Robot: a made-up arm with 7 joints. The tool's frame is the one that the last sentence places.
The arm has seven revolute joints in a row. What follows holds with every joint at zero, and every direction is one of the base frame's.
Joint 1 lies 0.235 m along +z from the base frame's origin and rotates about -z.
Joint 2 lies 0.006 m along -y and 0.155 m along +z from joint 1 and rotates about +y.
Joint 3 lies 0.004 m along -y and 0.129 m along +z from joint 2 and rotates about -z.
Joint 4 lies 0.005 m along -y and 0.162 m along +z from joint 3 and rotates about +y.
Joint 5 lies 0.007 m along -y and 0.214 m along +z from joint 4 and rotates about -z.
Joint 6 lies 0.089 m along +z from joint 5 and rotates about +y.
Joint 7 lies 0.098 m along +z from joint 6 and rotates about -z.
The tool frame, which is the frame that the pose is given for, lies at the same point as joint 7; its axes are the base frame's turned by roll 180, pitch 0 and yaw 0 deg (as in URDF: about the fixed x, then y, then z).
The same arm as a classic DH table. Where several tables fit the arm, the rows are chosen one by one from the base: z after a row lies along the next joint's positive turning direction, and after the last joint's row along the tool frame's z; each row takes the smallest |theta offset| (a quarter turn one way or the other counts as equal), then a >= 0, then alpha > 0; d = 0 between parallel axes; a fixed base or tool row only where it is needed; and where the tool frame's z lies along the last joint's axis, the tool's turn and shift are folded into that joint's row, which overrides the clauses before.
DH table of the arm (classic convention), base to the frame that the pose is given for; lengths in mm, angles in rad. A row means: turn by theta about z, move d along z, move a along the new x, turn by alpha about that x. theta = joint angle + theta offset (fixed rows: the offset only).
base (fixed): theta0 0  d 0  a 0  alpha 3.1416
joint 1: theta0 0  d -390  a 0  alpha 1.5708
joint 2: theta0 0  d -10  a 0  alpha -1.5708
joint 3: theta0 0  d -291  a 0  alpha 1.5708
joint 4: theta0 0  d -12  a 0  alpha -1.5708
joint 5: theta0 0  d -303  a 0  alpha 1.5708
joint 6: theta0 0  d 0  a 0  alpha -1.5708
joint 7: theta0 0  d -98  a 0  alpha 0

